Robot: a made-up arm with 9 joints. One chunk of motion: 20 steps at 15 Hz.
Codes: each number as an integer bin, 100 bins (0 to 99) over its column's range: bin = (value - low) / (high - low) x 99, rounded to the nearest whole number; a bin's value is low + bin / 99 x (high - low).
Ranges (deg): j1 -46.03..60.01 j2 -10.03..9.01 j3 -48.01..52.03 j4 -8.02..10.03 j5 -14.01..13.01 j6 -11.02..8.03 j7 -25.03..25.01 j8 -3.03..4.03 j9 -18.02..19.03
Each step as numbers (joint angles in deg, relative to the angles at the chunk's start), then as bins.
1 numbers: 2.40 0.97 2.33 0.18 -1.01 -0.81 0.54 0.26 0.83
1 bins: 45 57 50 45 48 53 51 46 50
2 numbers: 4.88 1.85 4.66 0.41 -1.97 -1.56 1.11 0.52 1.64
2 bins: 48 62 52 46 44 49 52 50 53
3 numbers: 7.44 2.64 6.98 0.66 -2.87 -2.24 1.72 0.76 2.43
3 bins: 50 66 54 48 41 46 53 53 55
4 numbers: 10.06 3.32 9.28 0.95 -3.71 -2.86 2.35 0.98 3.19
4 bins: 52 69 57 49 38 42 54 56 57
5 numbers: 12.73 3.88 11.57 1.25 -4.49 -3.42 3.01 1.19 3.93
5 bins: 55 72 59 51 35 39 55 59 59
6 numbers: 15.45 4.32 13.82 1.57 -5.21 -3.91 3.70 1.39 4.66
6 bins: 57 75 61 53 32 37 57 62 61
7 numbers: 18.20 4.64 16.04 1.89 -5.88 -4.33 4.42 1.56 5.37
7 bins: 60 76 63 54 30 35 58 64 62
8 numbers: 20.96 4.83 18.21 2.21 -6.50 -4.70 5.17 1.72 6.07
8 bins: 63 77 66 56 28 33 60 67 64
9 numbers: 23.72 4.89 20.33 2.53 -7.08 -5.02 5.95 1.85 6.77
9 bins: 65 78 68 58 25 31 61 68 66
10 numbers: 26.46 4.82 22.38 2.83 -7.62 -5.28 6.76 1.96 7.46
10 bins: 68 77 70 60 23 30 63 70 68
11 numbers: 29.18 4.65 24.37 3.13 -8.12 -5.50 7.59 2.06 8.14
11 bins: 70 76 72 61 22 29 65 71 70
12 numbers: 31.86 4.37 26.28 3.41 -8.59 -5.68 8.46 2.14 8.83
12 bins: 73 75 74 63 20 28 66 72 72
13 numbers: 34.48 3.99 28.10 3.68 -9.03 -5.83 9.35 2.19 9.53
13 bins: 75 73 75 64 18 27 68 73 74
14 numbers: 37.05 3.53 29.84 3.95 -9.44 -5.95 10.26 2.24 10.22
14 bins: 78 71 77 66 17 26 70 74 75
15 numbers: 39.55 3.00 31.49 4.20 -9.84 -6.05 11.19 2.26 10.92
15 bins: 80 68 79 67 15 26 72 74 77
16 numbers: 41.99 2.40 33.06 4.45 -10.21 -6.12 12.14 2.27 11.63
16 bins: 82 65 80 68 14 25 74 74 79
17 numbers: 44.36 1.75 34.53 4.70 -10.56 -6.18 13.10 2.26 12.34
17 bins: 84 61 82 70 13 25 75 74 81
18 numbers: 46.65 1.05 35.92 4.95 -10.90 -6.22 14.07 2.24 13.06
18 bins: 87 58 83 71 11 25 77 74 83
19 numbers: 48.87 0.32 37.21 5.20 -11.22 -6.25 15.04 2.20 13.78
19 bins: 89 54 84 73 10 25 79 73 85
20 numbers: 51.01 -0.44 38.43 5.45 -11.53 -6.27 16.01 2.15 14.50
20 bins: 91 50 86 74 9 25 81 73 87
